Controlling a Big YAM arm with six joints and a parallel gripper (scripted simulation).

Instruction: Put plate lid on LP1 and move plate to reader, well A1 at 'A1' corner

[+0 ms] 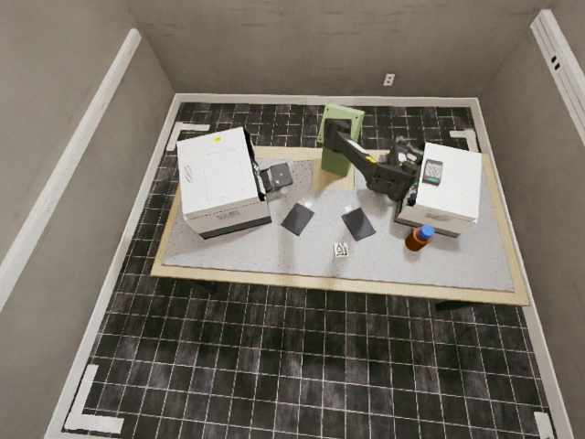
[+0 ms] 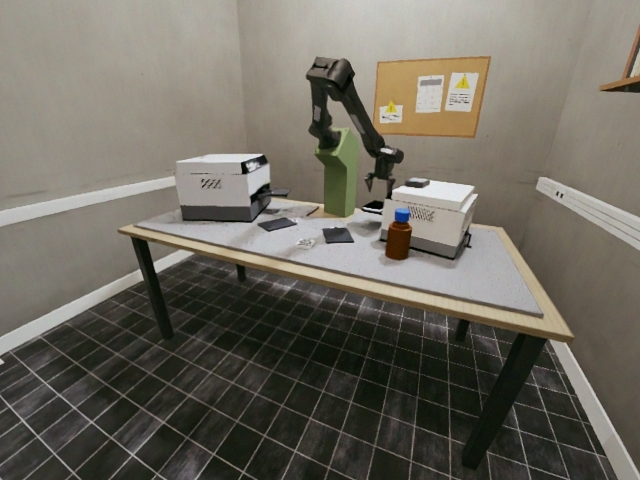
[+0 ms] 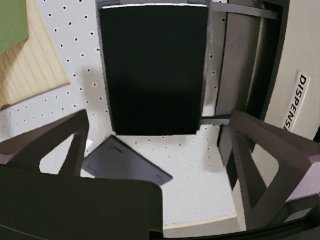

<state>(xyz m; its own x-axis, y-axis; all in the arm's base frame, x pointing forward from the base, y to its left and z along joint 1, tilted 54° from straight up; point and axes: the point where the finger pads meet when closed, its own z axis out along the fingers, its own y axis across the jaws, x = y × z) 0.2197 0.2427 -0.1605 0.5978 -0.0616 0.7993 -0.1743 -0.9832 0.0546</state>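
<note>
Now: the dark flat lid 7 cm below my hand. From my hand the other things lie so: brown capped bottle 32 cm ahead, 13 cm to the left, 6 cm below; white well plate 7 cm below.
</note>
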